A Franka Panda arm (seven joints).
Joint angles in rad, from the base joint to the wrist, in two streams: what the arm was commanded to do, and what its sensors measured. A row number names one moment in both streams.
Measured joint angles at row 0: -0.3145 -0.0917 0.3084 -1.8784 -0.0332 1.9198 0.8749
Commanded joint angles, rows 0 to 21: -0.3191 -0.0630 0.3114 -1.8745 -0.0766 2.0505 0.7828; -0.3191 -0.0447 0.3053 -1.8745 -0.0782 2.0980 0.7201; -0.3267 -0.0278 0.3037 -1.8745 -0.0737 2.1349 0.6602; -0.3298 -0.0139 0.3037 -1.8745 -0.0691 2.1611 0.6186; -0.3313 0.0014 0.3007 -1.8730 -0.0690 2.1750 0.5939; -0.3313 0.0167 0.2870 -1.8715 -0.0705 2.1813 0.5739; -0.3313 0.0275 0.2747 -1.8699 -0.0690 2.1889 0.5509; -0.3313 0.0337 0.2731 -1.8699 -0.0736 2.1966 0.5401; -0.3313 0.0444 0.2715 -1.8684 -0.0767 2.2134 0.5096; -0.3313 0.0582 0.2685 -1.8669 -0.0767 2.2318 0.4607; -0.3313 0.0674 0.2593 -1.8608 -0.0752 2.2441 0.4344; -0.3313 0.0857 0.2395 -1.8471 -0.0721 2.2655 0.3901; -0.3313 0.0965 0.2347 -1.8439 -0.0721 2.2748 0.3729; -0.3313 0.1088 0.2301 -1.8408 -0.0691 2.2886 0.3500; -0.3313 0.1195 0.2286 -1.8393 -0.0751 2.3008 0.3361; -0.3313 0.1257 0.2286 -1.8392 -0.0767 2.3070 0.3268; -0.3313 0.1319 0.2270 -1.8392 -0.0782 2.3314 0.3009; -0.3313 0.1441 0.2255 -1.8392 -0.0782 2.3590 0.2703; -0.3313 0.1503 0.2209 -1.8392 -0.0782 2.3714 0.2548; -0.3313 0.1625 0.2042 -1.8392 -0.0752 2.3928 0.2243; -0.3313 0.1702 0.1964 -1.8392 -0.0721 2.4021 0.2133; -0.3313 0.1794 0.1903 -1.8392 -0.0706 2.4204 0.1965
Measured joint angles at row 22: -0.3309 0.1417 0.2152 -1.8590 -0.0604 2.3686 0.2626
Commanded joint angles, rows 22 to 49: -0.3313 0.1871 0.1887 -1.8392 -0.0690 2.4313 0.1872; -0.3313 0.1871 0.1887 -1.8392 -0.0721 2.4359 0.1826; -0.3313 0.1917 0.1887 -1.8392 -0.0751 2.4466 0.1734; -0.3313 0.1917 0.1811 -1.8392 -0.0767 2.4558 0.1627; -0.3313 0.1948 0.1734 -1.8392 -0.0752 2.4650 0.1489; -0.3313 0.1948 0.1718 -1.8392 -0.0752 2.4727 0.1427; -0.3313 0.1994 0.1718 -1.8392 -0.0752 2.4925 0.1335; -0.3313 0.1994 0.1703 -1.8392 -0.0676 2.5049 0.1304; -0.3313 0.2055 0.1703 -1.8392 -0.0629 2.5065 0.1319; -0.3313 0.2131 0.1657 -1.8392 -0.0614 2.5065 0.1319; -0.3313 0.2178 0.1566 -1.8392 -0.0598 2.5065 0.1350; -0.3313 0.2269 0.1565 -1.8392 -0.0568 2.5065 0.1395; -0.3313 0.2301 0.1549 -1.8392 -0.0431 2.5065 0.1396; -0.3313 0.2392 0.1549 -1.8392 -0.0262 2.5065 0.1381; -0.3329 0.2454 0.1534 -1.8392 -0.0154 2.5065 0.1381; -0.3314 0.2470 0.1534 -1.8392 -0.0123 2.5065 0.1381; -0.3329 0.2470 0.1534 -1.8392 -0.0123 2.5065 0.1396; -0.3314 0.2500 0.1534 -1.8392 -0.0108 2.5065 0.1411; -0.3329 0.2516 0.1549 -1.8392 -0.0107 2.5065 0.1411; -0.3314 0.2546 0.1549 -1.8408 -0.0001 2.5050 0.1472; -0.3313 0.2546 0.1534 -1.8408 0.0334 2.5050 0.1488; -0.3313 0.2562 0.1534 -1.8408 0.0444 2.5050 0.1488; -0.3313 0.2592 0.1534 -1.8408 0.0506 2.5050 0.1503; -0.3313 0.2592 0.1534 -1.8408 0.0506 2.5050 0.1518; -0.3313 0.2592 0.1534 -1.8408 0.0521 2.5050 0.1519; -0.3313 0.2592 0.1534 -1.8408 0.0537 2.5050 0.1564; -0.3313 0.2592 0.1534 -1.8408 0.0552 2.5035 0.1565; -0.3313 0.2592 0.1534 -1.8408 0.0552 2.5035 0.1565
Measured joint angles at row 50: -0.3325 0.2529 0.1537 -1.8511 0.0380 2.4916 0.1526
